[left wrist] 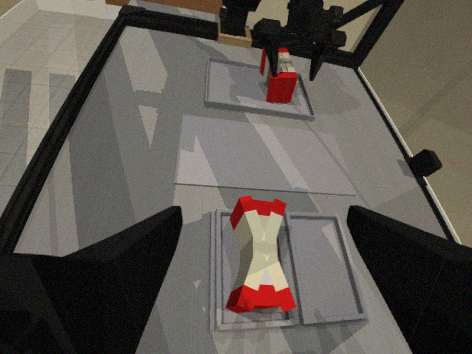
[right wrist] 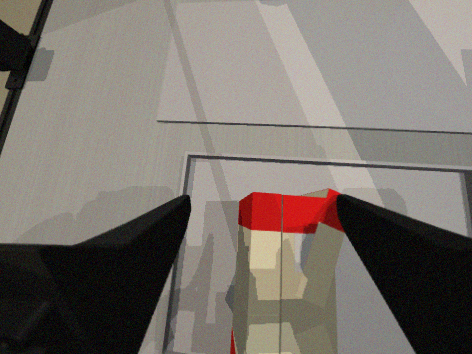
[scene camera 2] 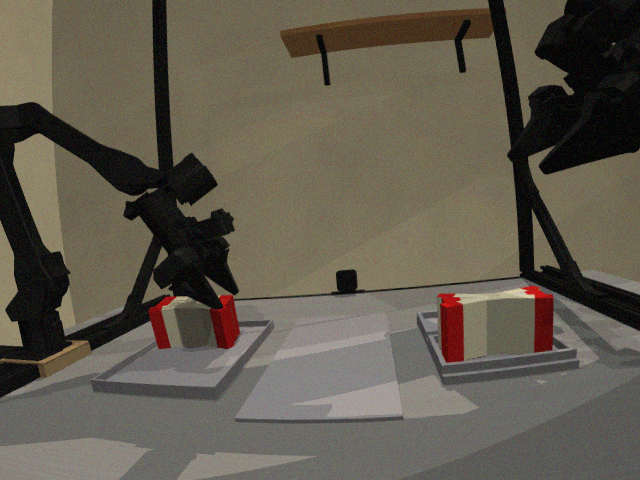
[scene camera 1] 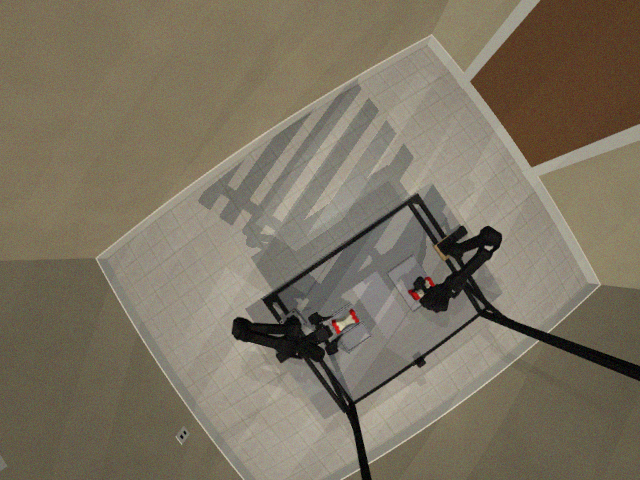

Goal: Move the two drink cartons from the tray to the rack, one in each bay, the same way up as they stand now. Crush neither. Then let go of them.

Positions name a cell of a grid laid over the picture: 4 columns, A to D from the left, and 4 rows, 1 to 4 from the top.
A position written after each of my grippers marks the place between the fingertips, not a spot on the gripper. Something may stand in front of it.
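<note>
My left gripper (scene camera 2: D2) open, holding nothing. My right gripper (scene camera 2: B3). Grey mat (scene camera 2: C4). My left gripper (left wrist: C3), my right gripper (left wrist: C1), grey mat (left wrist: B2). My right gripper (right wrist: C3), grey mat (right wrist: D1). Grey tray (scene camera 1: C3), grey mat (scene camera 1: C3).
</note>
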